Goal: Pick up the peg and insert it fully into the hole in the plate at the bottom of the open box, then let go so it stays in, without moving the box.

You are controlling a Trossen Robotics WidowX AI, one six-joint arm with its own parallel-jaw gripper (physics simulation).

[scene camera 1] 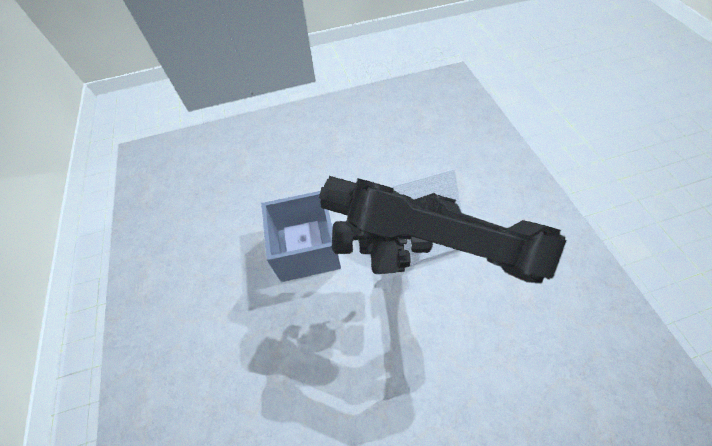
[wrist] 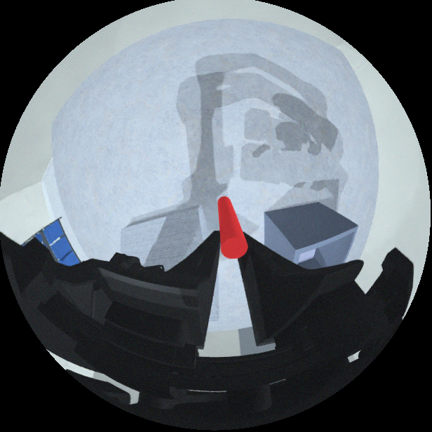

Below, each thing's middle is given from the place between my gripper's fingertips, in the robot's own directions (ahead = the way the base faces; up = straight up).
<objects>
My gripper is now 1 cm to the right of the red peg (wrist: 232,241) and 1 cm above it. Round my hand: blue-grey box (scene camera 1: 278,214) 16 cm to the right, 15 cm ahead, 11 cm below; then pale plate (scene camera 1: 305,235) 16 cm to the right, 15 cm ahead, 14 cm below.
</objects>
